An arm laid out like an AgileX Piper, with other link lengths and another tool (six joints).
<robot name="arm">
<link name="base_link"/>
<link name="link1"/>
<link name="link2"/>
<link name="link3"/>
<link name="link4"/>
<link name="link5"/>
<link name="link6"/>
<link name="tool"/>
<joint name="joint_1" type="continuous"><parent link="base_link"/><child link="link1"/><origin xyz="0 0 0.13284" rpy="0 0 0"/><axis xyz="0 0 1"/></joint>
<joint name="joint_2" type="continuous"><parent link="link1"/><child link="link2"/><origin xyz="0 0 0" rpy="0 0 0"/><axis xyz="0 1 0"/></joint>
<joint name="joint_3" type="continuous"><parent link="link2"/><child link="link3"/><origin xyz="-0.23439 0 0.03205" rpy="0 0 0"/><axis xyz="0 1 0"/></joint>
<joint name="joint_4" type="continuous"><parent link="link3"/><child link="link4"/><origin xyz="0.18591 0 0.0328" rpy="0 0 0"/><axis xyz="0.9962 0 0.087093"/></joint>
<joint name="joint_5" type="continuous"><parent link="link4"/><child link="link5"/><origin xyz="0 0 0" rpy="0 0 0"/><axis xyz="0 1 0"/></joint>
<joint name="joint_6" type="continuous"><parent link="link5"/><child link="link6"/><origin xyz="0.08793 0 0.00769" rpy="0 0 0"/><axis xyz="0.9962 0 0.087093"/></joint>
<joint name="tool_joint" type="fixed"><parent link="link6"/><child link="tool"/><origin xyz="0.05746 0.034 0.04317" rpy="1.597 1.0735 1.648"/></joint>
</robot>
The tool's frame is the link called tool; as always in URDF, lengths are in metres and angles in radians. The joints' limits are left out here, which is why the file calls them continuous.
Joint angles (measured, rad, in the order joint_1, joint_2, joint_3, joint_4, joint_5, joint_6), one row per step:
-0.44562, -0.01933, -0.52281, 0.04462, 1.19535, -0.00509
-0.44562, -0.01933, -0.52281, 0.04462, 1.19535, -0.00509
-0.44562, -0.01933, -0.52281, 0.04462, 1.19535, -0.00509
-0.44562, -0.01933, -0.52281, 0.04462, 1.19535, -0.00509
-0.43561, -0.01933, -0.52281, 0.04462, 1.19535, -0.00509
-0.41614, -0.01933, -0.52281, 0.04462, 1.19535, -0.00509
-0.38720, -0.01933, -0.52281, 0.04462, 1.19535, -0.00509
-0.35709, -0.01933, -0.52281, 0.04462, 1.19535, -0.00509
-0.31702, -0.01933, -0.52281, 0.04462, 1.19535, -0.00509
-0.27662, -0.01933, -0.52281, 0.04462, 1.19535, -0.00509
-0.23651, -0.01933, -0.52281, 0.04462, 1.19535, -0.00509
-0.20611, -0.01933, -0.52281, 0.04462, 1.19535, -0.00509
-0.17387, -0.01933, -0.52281, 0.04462, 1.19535, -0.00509
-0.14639, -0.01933, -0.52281, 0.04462, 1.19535, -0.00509
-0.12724, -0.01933, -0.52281, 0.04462, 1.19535, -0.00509
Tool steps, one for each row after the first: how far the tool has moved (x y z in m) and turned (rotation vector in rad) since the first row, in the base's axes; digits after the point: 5 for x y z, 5 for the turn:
0.00000, 0.00000, 0.00000, 0.00000, 0.00000, 0.00000
0.00000, 0.00000, 0.00000, 0.00000, 0.00000, 0.00000
0.00000, 0.00000, 0.00000, 0.00000, 0.00000, 0.00000
-0.00013, 0.00065, 0.00000, 0.00000, 0.00000, 0.01001
-0.00042, 0.00190, 0.00000, 0.00000, 0.00000, 0.02948
-0.00088, 0.00375, 0.00000, 0.00000, 0.00000, 0.05842
-0.00142, 0.00566, 0.00000, 0.00000, 0.00000, 0.08853
-0.00222, 0.00818, 0.00000, 0.00000, 0.00000, 0.12860
-0.00313, 0.01069, 0.00000, 0.00000, 0.00000, 0.16900
-0.00414, 0.01313, 0.00000, 0.00000, 0.00000, 0.20911
-0.00497, 0.01496, 0.00000, 0.00000, 0.00000, 0.23951
-0.00590, 0.01687, 0.00000, 0.00000, 0.00000, 0.27175
-0.00675, 0.01847, 0.00000, 0.00000, 0.00000, 0.29923
-0.00737, 0.01958, 0.00000, 0.00000, 0.00000, 0.31838

